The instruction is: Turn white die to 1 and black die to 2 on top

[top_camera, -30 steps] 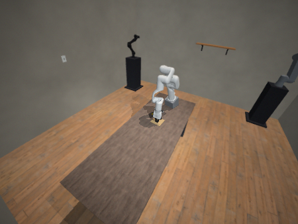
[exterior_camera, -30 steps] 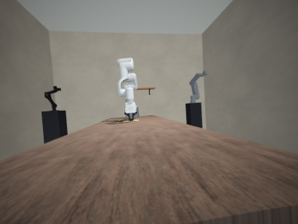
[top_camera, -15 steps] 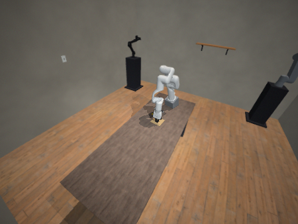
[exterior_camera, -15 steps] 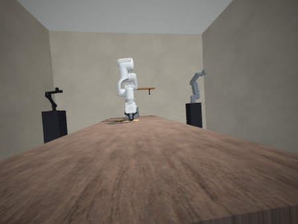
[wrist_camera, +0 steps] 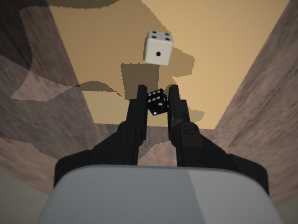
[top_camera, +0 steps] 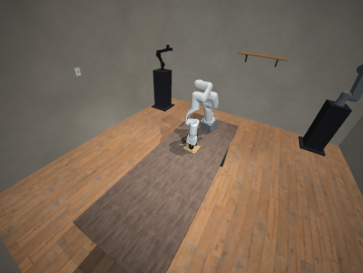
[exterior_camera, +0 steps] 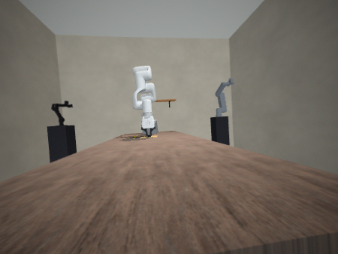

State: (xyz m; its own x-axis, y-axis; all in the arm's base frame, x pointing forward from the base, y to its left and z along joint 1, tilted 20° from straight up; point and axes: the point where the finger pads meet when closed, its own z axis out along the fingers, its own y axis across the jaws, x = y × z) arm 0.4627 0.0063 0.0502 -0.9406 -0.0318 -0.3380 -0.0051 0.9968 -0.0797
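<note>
Right now my hand is 1 cm above the black die. From my hand the other things lie so: tan mat (2 cm behind, 2 cm below); small yellow die (11 cm behind, 13 cm to the right, 2 cm below); white die (5 cm behind, 1 cm below).
</note>
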